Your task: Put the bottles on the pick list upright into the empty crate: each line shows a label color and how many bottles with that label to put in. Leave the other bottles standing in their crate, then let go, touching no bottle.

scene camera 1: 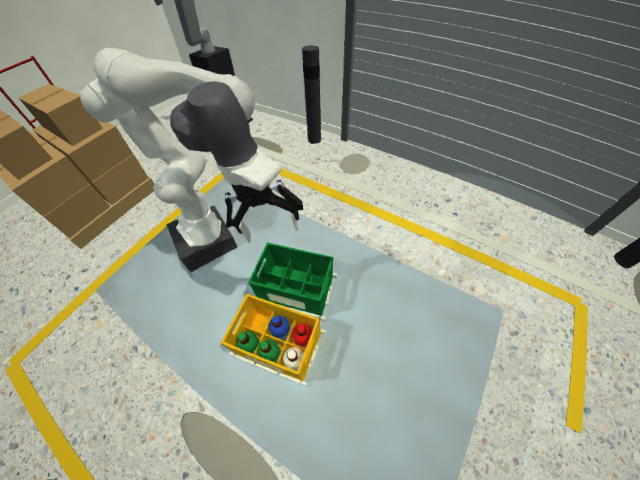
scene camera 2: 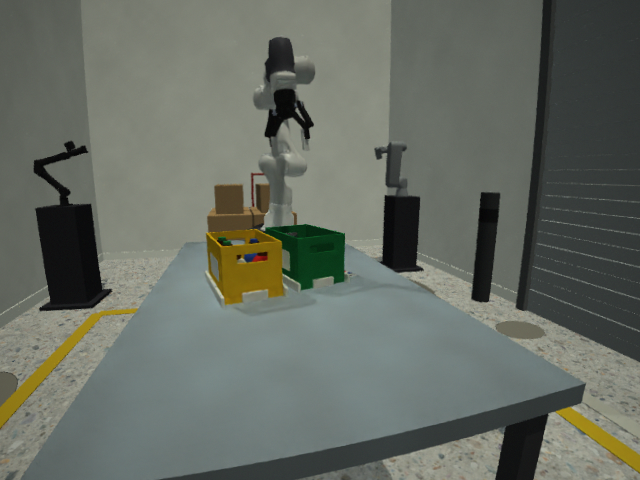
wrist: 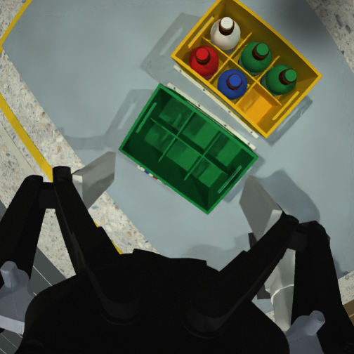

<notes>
In view: the gripper [scene camera 1: 273,232], a red bottle [wrist: 203,59], a blue bottle [wrist: 232,83] and a green bottle [wrist: 279,79].
The gripper also shows in scene camera 2 [scene camera 2: 290,153] and in the wrist view [wrist: 178,177].
</notes>
